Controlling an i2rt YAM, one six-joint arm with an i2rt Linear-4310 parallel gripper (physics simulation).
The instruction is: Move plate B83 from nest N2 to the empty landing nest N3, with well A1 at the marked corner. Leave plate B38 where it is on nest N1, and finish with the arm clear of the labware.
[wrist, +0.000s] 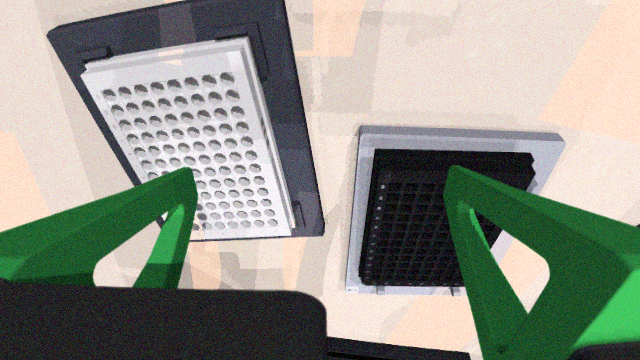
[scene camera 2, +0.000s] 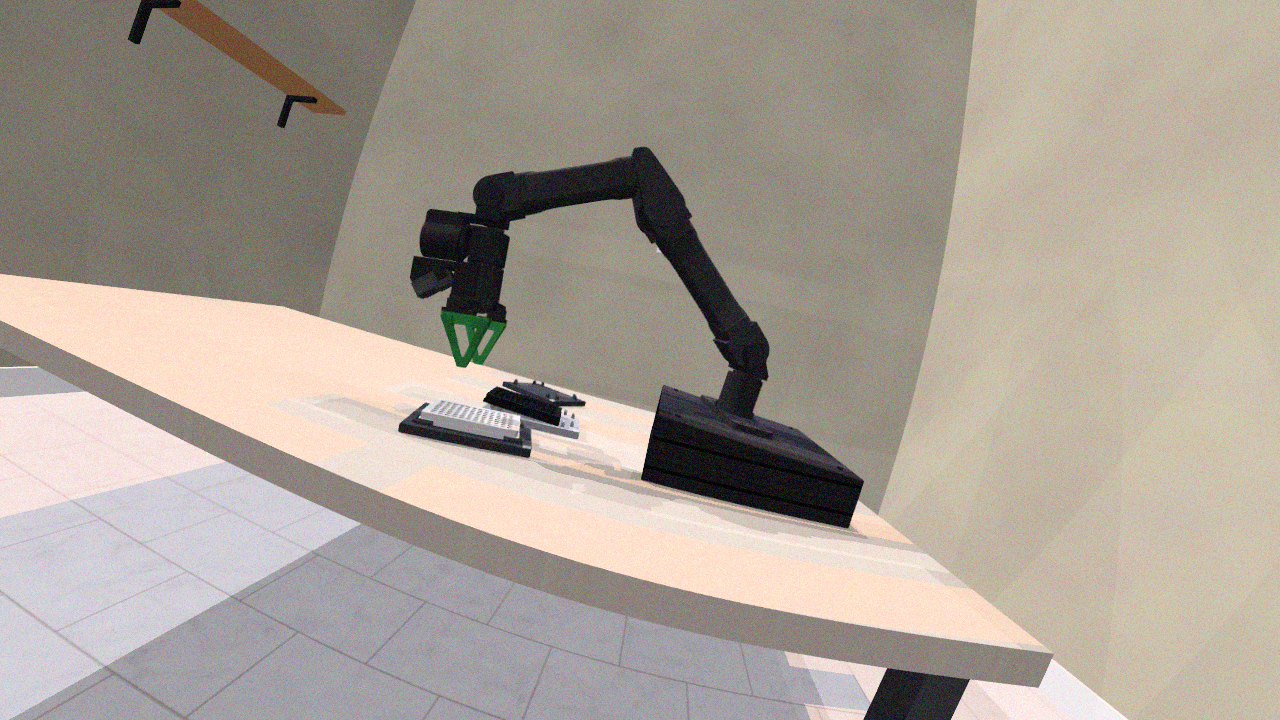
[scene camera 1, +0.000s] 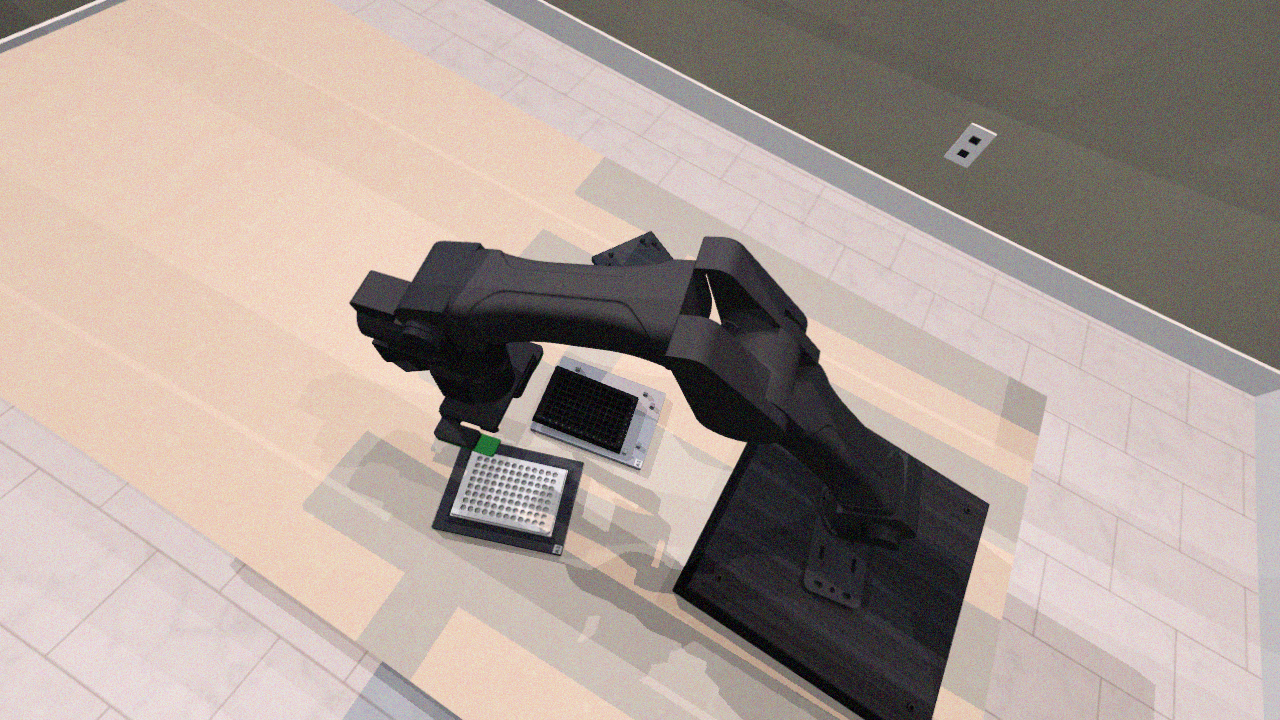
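Note:
A white well plate point(scene camera 1: 510, 492) point(scene camera 2: 469, 416) point(wrist: 200, 140) sits on a dark nest point(scene camera 1: 564, 512) point(scene camera 2: 465, 438) point(wrist: 300, 150). A black well plate point(scene camera 1: 586, 407) point(scene camera 2: 523, 404) point(wrist: 415, 220) sits toward one side of a light grey nest point(scene camera 1: 651, 420) point(wrist: 450, 134), with pegs showing beyond it. Plate and nest names cannot be read. An empty dark nest point(scene camera 1: 631, 250) point(scene camera 2: 537, 392) lies farther back, partly hidden by the arm in scene camera 1. My gripper point(scene camera 1: 486, 440) point(scene camera 2: 470, 362) point(wrist: 320, 180) is open and empty, high above the plates. In the wrist view its fingertips overlap both plates.
The arm's black base block point(scene camera 1: 832, 573) point(scene camera 2: 751, 465) stands on the table point(scene camera 1: 223, 223) point(scene camera 2: 223, 358), to the right of the nests in both scene views. The arm arches over the nests. A wooden shelf point(scene camera 2: 250, 53) is on the wall behind.

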